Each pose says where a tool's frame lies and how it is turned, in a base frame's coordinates. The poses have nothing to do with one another.
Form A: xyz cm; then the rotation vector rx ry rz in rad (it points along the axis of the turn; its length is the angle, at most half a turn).
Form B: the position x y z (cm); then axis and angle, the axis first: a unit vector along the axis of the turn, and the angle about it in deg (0 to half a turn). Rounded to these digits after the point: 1 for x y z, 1 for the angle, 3 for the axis.
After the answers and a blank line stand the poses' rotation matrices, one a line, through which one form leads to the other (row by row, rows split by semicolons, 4 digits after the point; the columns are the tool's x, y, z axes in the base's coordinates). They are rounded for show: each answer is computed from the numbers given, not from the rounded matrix.
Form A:
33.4, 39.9, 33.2, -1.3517, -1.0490, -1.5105
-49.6, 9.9, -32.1, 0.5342, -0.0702, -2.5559
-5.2, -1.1, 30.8, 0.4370, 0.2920, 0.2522
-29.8, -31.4, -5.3, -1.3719, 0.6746, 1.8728
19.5, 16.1, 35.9, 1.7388, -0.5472, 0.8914
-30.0, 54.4, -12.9, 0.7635, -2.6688, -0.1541
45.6, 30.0, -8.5, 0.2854, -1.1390, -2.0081
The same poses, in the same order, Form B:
33.4, 39.9, 33.2, -0.592, -0.460, -0.662, 130.8
-49.6, 9.9, -32.1, 0.205, -0.027, -0.978, 149.7
-5.2, -1.1, 30.8, 0.750, 0.501, 0.433, 33.4
-29.8, -31.4, -5.3, -0.567, 0.279, 0.775, 138.5
19.5, 16.1, 35.9, 0.857, -0.270, 0.439, 116.3
-30.0, 54.4, -12.9, 0.275, -0.960, -0.055, 159.3
45.6, 30.0, -8.5, 0.123, -0.490, -0.863, 133.3

-0.0732 0.9512 0.2998; -0.0513 -0.3038 0.9513; 0.9960 0.0543 0.0710
-0.7851 0.4840 -0.3864; -0.5045 -0.8617 -0.0543; -0.3592 0.1523 0.9207
0.9276 -0.1761 0.3293; 0.3002 0.8763 -0.3769; -0.2222 0.4485 0.8658
-0.1859 -0.7901 -0.5841; 0.2362 -0.6129 0.7540; -0.9538 0.0022 0.3005
0.6167 -0.7273 0.3012; 0.0606 -0.3376 -0.9393; 0.7848 0.5976 -0.1641
-0.7894 -0.4906 -0.3689; -0.5298 0.8481 0.0059; 0.3100 0.2001 -0.9294
-0.6602 0.5272 -0.5350; -0.7297 -0.2815 0.6231; 0.1779 0.8018 0.5705

